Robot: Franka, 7 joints.
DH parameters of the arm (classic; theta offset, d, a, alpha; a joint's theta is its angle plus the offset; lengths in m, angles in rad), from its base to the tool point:
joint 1: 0 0.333 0 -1.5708
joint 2: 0 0 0 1.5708
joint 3: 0 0.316 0.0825 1.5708
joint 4: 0 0 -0.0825 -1.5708
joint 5: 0 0.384 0 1.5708
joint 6: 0 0 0.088 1.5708
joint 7: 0 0.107 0 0
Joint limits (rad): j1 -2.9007..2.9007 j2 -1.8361..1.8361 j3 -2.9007..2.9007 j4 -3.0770..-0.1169 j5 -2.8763..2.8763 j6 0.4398..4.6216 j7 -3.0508..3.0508
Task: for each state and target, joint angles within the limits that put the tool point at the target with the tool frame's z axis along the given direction. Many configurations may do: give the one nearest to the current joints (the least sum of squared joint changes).
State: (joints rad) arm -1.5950 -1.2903 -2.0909 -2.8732 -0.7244 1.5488 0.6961
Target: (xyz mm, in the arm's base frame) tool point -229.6 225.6 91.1 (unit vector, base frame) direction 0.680 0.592 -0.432
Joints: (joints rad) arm -1.6414 -0.7440 -2.1852 -2.6114 -1.5590 1.4307 0.6961
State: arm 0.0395 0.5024 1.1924 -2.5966 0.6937 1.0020 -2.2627
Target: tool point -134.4 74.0 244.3 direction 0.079 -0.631 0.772
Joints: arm 0.6706 0.8942 0.9718 -2.9206 0.4093 1.1388 -2.2627
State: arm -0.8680 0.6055 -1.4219 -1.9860 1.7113 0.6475 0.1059
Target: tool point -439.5 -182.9 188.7 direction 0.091 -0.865 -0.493
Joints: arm -1.5644 1.0625 -1.3592 -2.4094 2.0255 1.2448 0.1059
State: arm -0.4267 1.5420 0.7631 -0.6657 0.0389 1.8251 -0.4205
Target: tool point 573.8 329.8 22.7 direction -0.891 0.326 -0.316
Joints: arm 0.0179 1.5987 0.8336 -0.8154 -0.0231 1.3186 -0.4205
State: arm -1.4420 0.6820 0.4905 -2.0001 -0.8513 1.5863 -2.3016
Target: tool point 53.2 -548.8 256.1 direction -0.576 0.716 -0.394
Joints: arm -1.6259 0.6066 0.3137 -1.6605 -0.5664 1.1107 -2.3016
